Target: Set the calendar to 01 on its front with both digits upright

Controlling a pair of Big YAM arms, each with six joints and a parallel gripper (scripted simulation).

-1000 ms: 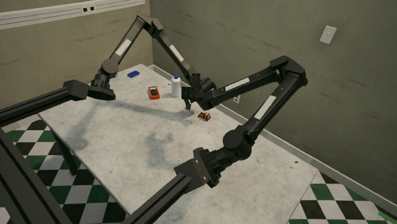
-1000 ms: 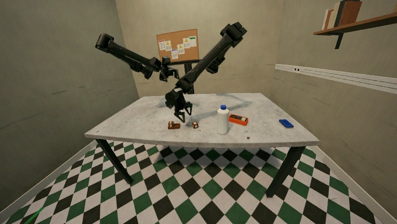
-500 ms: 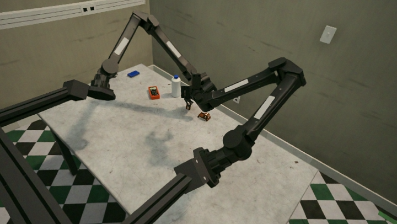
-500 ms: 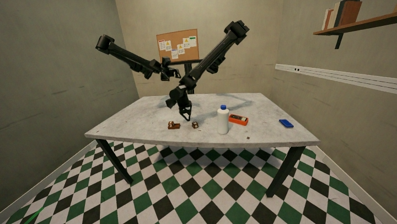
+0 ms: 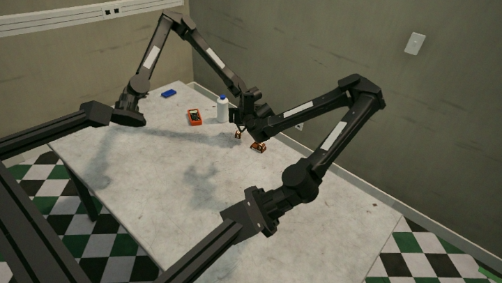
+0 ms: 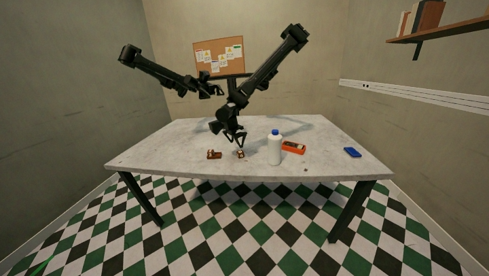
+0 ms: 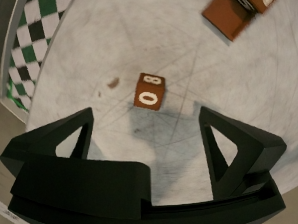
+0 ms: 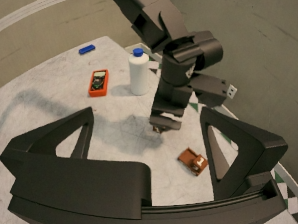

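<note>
My left hand is 10 mm past the brown tray, 130 mm to the left of it and 80 mm above it. From my left hand the other things lie so: blue block 10 mm ahead, 620 mm to the left, 70 mm below; then white bottle 50 mm ahead, 180 mm to the left, 10 mm below.
</note>
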